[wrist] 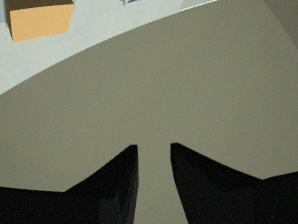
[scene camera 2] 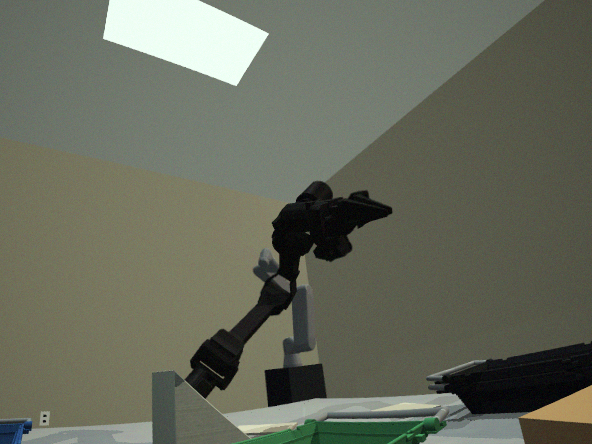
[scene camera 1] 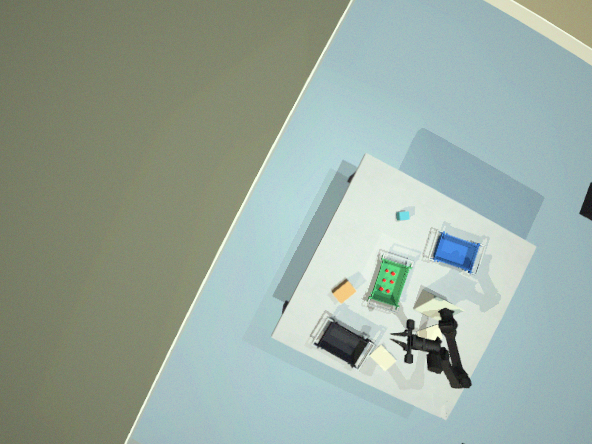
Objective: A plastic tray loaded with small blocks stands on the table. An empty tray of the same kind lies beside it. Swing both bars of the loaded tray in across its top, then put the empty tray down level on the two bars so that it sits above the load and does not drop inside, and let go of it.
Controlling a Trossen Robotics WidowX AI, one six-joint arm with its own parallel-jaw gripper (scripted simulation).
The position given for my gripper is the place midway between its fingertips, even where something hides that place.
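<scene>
My gripper (scene camera 2: 389, 211) is visible to me, and the gripper (wrist: 154, 151) is there from the wrist as well. I also see a blue tray (scene camera 1: 453, 251), though in the wrist view the tray is out of frame.
</scene>
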